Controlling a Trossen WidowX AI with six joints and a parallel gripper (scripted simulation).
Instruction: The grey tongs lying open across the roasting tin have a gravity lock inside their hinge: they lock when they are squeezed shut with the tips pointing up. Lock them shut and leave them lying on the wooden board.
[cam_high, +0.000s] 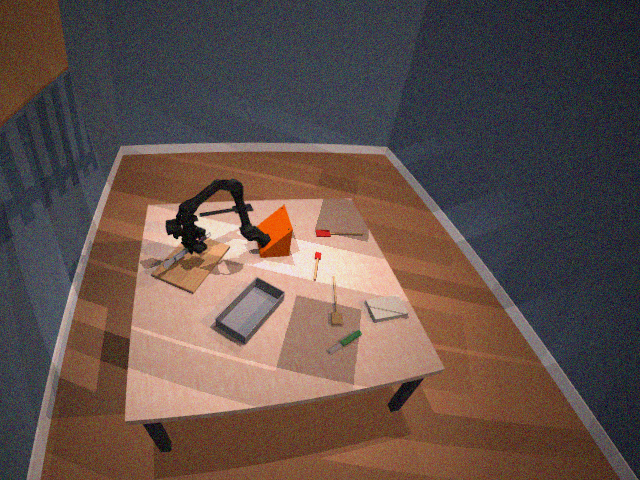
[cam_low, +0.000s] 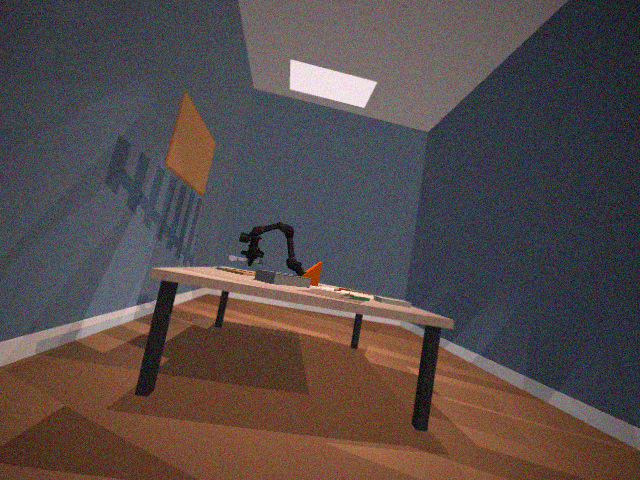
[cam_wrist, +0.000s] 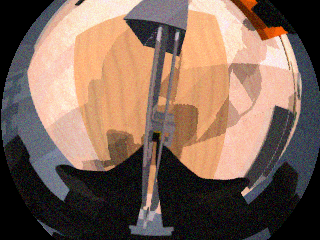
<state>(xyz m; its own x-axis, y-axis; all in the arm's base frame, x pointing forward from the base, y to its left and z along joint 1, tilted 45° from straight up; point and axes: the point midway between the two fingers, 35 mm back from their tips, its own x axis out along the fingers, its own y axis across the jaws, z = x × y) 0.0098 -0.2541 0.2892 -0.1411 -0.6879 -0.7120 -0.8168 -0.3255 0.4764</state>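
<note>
Right now the wooden board is 50 mm below my gripper tip. From my gripper tip the other things lie so: grey roasting tin (380 mm ahead, 200 mm to the left, 30 mm below); then red-tipped tool (620 mm to the left, 160 mm ahead, 50 mm below); then black bar (380 mm behind, 280 mm to the left, 50 mm below).
</note>
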